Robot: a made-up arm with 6 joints. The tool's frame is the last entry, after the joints. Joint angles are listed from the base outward. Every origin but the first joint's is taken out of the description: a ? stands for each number. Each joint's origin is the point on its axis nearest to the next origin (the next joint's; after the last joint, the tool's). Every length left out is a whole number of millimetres.
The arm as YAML. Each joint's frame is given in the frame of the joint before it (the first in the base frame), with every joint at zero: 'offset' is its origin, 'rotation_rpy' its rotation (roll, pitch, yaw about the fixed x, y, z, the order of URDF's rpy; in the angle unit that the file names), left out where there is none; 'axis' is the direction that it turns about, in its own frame. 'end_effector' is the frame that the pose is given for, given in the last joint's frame.
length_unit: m
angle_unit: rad
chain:
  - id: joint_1
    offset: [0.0, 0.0, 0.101]
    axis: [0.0, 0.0, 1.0]
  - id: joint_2
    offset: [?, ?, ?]
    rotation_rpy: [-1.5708, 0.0, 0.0]
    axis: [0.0, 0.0, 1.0]
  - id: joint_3
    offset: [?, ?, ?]
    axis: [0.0, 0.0, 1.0]
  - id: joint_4
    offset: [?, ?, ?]
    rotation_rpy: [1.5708, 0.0, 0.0]
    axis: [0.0, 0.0, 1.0]
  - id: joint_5
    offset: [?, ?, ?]
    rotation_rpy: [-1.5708, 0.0, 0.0]
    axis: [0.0, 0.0, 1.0]
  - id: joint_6
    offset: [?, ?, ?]
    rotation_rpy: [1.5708, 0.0, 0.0]
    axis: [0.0, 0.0, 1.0]
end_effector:
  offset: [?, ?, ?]
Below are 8 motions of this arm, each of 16 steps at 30 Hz.
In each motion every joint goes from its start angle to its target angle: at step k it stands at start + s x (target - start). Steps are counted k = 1, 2, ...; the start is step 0. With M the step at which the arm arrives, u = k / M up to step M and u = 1 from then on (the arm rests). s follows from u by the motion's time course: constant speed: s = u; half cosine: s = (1 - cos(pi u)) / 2; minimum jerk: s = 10 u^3 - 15 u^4 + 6 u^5.
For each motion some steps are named. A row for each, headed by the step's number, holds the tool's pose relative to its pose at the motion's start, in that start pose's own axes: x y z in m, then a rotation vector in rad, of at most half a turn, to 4 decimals.
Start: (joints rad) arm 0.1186 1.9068 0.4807 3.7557 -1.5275 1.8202
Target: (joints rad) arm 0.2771 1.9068 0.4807 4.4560 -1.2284 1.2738
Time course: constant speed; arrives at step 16
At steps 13, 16:
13: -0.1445 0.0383 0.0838 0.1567 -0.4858 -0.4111
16: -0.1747 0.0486 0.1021 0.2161 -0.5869 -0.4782

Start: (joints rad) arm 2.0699 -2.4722 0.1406 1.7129 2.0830 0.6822
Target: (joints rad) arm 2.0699 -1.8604 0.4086 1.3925 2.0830 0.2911
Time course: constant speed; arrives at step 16
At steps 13, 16:
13: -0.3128 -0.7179 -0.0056 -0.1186 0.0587 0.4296
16: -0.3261 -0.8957 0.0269 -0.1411 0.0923 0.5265

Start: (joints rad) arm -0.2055 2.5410 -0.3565 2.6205 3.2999 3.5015
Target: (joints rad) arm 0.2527 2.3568 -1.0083 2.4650 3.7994 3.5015
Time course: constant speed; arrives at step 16
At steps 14, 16:
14: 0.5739 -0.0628 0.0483 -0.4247 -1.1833 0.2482
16: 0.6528 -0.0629 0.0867 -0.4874 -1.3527 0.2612

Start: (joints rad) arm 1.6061 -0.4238 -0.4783 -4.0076 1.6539 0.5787
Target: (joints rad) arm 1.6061 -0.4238 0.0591 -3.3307 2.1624 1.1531
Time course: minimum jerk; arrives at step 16
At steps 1, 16:
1: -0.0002 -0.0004 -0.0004 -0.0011 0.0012 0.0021
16: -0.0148 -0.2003 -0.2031 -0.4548 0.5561 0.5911

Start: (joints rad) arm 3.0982 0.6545 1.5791 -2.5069 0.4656 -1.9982
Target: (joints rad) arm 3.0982 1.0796 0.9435 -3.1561 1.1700 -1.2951
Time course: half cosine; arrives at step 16
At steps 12, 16:
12: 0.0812 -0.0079 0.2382 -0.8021 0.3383 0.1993
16: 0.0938 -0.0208 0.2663 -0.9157 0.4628 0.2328

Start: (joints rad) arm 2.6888 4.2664 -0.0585 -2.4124 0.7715 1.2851
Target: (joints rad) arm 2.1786 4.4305 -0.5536 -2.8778 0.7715 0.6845
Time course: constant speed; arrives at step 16
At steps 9, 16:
9: -0.3233 -0.0169 -0.1779 0.1417 -0.2467 -0.1965
16: -0.5337 -0.1104 -0.3370 0.3314 -0.3307 -0.3352

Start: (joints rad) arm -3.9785 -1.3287 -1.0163 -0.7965 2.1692 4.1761
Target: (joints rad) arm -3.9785 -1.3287 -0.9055 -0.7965 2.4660 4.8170
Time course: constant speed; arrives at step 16
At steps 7, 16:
7: -0.0167 -0.0076 0.0155 -0.1597 -0.0436 0.2524
16: -0.0380 -0.0160 0.0336 -0.3823 -0.0276 0.5747

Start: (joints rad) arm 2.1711 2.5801 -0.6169 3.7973 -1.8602 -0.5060
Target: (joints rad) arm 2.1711 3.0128 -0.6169 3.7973 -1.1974 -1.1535
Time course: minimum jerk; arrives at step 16
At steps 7, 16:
7: -0.0891 0.0874 0.1761 -0.0591 0.1087 -0.1484
16: -0.2857 0.1767 0.4442 -0.2414 0.2058 -0.3787

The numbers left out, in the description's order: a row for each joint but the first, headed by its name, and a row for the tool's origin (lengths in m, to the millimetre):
joint_2: 0.0 0.042 0.0
joint_3: 0.0 -0.801 0.0
joint_4: 0.0 -0.579 0.0
joint_5: 0.0 0.0 0.0
joint_6: 0.0 -0.077 0.0
tool: 0.0 0.0 0.0

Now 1 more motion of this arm.
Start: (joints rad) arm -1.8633 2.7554 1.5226 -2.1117 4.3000 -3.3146
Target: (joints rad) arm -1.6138 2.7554 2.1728 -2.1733 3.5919 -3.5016
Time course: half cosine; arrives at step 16
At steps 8, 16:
8: 0.0552 -0.1551 0.0646 -0.2241 0.3788 0.2282
16: 0.1487 -0.2713 0.1306 -0.6170 0.6721 0.3928

